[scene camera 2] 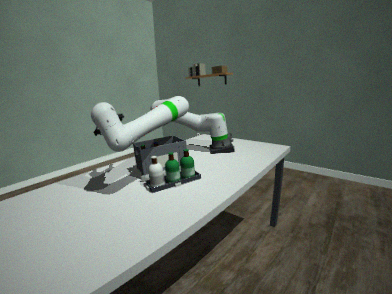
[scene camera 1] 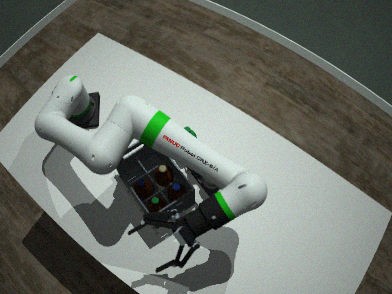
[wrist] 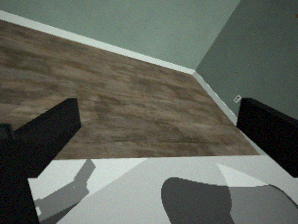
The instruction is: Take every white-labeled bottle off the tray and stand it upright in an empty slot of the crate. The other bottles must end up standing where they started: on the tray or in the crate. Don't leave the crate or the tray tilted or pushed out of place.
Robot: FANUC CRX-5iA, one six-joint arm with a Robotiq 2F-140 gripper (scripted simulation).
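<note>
I can see my gripper (scene camera 1: 142,252), and the wrist view (wrist: 158,112) gives me the gripper too.
</note>
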